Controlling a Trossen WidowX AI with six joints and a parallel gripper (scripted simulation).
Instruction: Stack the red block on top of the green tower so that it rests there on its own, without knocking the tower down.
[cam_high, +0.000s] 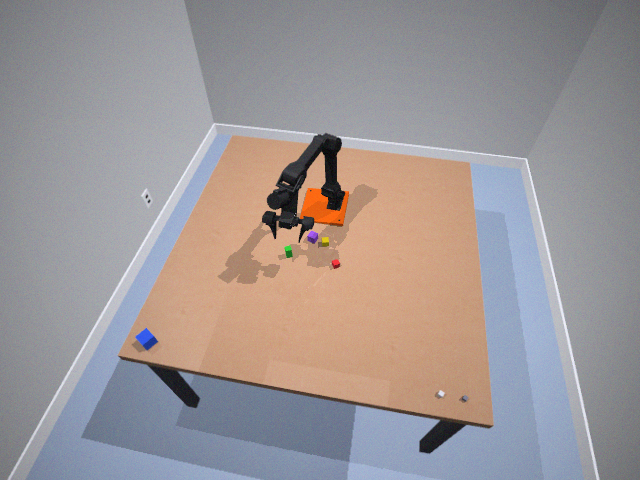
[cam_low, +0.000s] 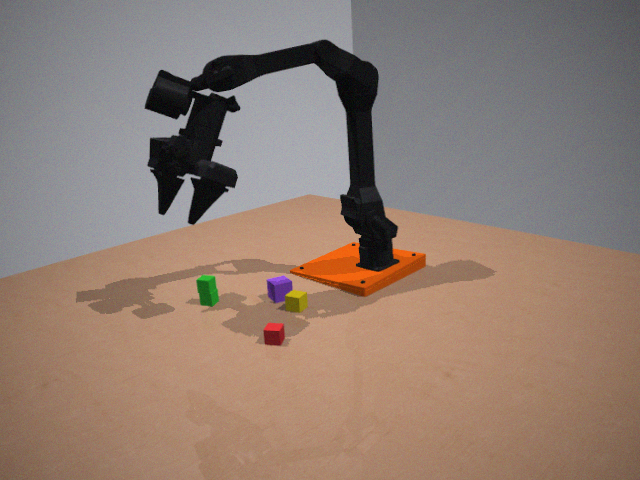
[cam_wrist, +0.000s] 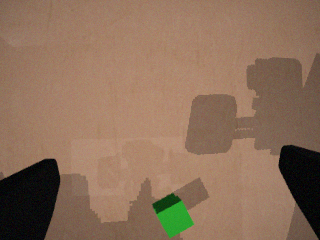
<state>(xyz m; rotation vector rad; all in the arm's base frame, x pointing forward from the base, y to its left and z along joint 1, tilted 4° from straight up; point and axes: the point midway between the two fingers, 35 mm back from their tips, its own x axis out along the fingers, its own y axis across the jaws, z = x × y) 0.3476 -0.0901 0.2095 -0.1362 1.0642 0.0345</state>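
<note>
Now: gripper tip 180 mm to the right of the red block, 160 mm above it and 50 mm past it. From my gripper tip the other things lie so: blue cube (450 mm ahead, 400 mm to the right, 150 mm below); yellow cube (160 mm below, 150 mm behind, 110 mm to the left); purple cube (160 mm below, 160 mm behind, 50 mm to the left).
</note>
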